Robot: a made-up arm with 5 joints. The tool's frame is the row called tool.
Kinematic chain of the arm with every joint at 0, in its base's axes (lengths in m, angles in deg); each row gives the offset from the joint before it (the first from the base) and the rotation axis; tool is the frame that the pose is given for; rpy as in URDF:
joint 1: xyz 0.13 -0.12 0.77 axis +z
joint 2: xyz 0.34 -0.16 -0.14 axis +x
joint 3: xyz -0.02 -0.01 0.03 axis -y
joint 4: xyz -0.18 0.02 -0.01 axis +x
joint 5: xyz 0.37 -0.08 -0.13 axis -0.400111 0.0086 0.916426
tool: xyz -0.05 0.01 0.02 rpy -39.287 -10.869 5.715
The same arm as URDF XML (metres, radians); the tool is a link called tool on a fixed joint. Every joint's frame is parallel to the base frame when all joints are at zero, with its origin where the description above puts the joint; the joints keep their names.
<robot name="arm">
<joint name="joint 1" type="continuous"><parent link="base"/><child link="link1"/><origin xyz="0.1300 -0.1200 0.7700" rpy="0.0000 0.0000 0.0000"/><axis xyz="0 0 1"/></joint>
<joint name="joint 2" type="continuous"><parent link="link1"/><child link="link2"/><origin xyz="0.3400 -0.1600 -0.1400" rpy="0.0000 0.0000 0.0000"/><axis xyz="1 0 0"/></joint>
<joint name="joint 3" type="continuous"><parent link="link2"/><child link="link3"/><origin xyz="-0.0200 -0.0100 0.0300" rpy="0.0000 0.0000 0.0000"/><axis xyz="0 -1 0"/></joint>
<joint name="joint 4" type="continuous"><parent link="link3"/><child link="link4"/><origin xyz="-0.1800 0.0200 -0.0100" rpy="0.0000 0.0000 0.0000"/><axis xyz="1 0 0"/></joint>
<joint name="joint 5" type="continuous"><parent link="link4"/><child link="link5"/><origin xyz="0.3700 -0.0800 -0.1300" rpy="0.0000 0.0000 0.0000"/><axis xyz="-0.400111 0.0086 0.916426"/></joint>
<joint name="tool_joint" type="fixed"><parent link="link5"/><child link="tool"/><origin xyz="-0.0500 0.0100 0.0200" rpy="-0.6857 -0.1897 0.0997"/></joint>
<link name="base"/>
<link name="link1"/>
<link name="link2"/>
<link name="link3"/>
<link name="link4"/>
<link name="link5"/>
<link name="tool"/>
</robot>

